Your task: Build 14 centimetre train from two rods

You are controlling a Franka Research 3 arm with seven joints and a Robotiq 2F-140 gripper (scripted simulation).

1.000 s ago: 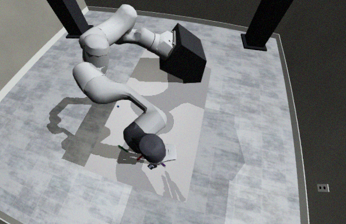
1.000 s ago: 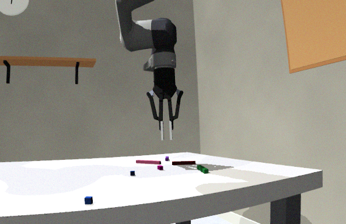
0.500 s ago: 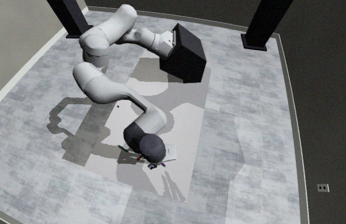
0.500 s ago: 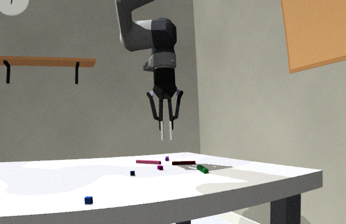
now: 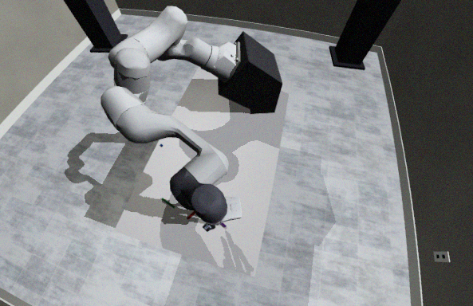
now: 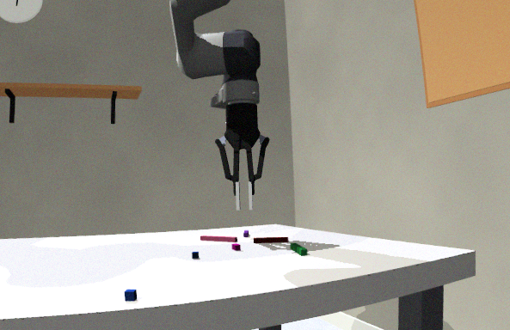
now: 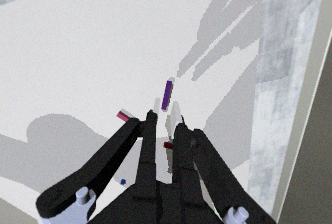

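Now: the purple rod 9 cm below my hand. Also, from my hand: red rod (14 cm to the right, 9 cm below, 2 cm behind); pink rod (9 cm below, 9 cm behind, 4 cm to the right); magenta rod (17 cm to the right, 12 cm behind, 9 cm below).
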